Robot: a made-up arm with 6 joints.
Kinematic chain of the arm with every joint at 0, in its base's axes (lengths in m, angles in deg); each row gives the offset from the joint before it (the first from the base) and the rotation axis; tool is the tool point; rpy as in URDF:
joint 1: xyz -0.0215 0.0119 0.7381 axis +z
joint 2: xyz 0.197 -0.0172 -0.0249 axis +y
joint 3: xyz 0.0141 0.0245 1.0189 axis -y
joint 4: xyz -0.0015 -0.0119 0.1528 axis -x
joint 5: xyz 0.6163 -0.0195 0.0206 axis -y
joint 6: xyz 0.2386 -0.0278 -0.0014 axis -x
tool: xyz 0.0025 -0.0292 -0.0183 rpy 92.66 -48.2 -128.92
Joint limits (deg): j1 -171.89..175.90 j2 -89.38..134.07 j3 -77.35..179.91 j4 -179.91..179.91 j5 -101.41..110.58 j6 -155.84..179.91
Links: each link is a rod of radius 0.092 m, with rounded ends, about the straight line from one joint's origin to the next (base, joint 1, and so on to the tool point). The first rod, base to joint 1, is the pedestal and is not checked.
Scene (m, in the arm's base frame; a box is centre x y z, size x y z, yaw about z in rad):
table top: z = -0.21
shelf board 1: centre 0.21 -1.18 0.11 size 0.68 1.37 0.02 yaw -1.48
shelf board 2: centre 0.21 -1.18 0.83 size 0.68 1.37 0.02 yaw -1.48
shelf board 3: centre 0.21 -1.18 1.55 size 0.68 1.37 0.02 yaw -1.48
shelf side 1: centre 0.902 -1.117 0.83 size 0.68 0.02 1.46 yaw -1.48
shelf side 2: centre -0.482 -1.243 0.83 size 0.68 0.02 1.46 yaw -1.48
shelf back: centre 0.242 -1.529 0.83 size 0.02 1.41 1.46 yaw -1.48
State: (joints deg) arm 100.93 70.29 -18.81 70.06 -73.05 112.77
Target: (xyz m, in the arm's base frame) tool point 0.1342 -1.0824 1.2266
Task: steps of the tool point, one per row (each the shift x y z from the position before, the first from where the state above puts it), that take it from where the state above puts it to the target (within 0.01 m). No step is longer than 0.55 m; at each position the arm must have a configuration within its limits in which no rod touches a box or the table.
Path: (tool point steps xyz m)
1: 0.0013 0.2693 0.3168
2: 0.0355 0.1172 0.4463
3: 0.0614 -0.0867 0.4877
4: 0.0683 -0.2918 0.4260
5: 0.0553 -0.4461 0.2748
6: 0.0274 -0.5108 0.0712
7: -0.0042 -0.4727 -0.1339
8: -0.0284 -0.3446 -0.2907
9: -0.0370 -0.1643 -0.3627
10: -0.0294 0.0170 -0.3384
11: 0.0071 -0.1869 0.0141
12: 0.0157 -0.1692 -0.0002
13: 0.0230 -0.1473 -0.0140

